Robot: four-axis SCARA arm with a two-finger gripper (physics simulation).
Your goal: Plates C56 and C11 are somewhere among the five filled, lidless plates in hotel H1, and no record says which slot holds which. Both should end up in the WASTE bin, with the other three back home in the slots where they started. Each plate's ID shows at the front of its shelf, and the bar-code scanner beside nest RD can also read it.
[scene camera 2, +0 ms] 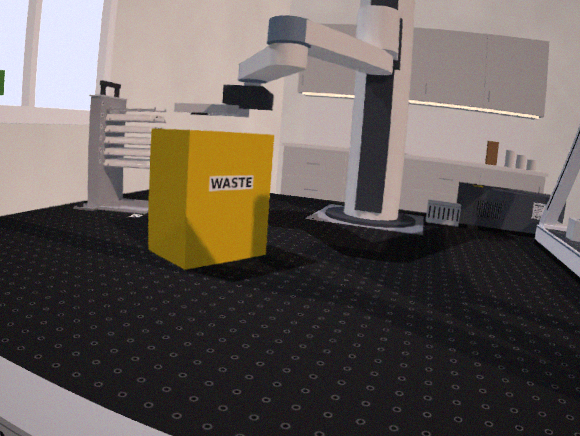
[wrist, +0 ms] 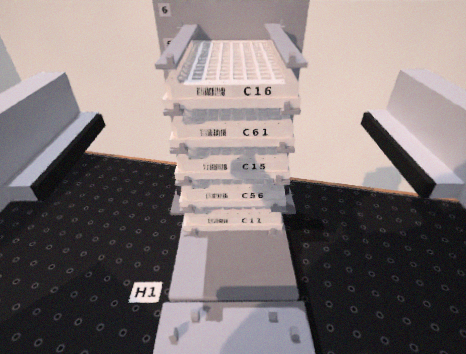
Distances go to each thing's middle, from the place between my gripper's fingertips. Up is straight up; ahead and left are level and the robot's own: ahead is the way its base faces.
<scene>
Right now the hotel H1 [scene camera 2: 105, 184] is 20 cm to the right of my hand, 11 cm below it and 5 cm ahead of it. From my hand the other things lie so: dark grey box [scene camera 2: 519, 204] (83 cm to the left, 39 cm behind, 19 cm below).
</scene>
